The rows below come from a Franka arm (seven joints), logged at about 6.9 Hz.
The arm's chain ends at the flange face. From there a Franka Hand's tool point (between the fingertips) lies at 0.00 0.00 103.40 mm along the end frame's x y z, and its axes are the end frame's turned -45 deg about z.
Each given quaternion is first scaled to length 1.
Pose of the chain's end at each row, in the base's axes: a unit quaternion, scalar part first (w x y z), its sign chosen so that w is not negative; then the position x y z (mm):
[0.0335 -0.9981 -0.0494 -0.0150 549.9 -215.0 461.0]
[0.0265 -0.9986 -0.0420 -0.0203 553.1 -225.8 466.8]
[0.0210 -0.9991 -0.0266 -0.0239 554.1 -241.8 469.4]
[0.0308 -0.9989 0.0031 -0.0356 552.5 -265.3 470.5]
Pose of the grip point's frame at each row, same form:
[0.0252 -0.9032 -0.4276 -0.0267 552.7 -207.9 357.9]
[0.0167 -0.9065 -0.4209 -0.0289 557.1 -220.2 363.6]
[0.0103 -0.9129 -0.4069 -0.0301 558.9 -237.3 366.2]
[0.0148 -0.9240 -0.3794 -0.0447 559.9 -259.0 367.6]

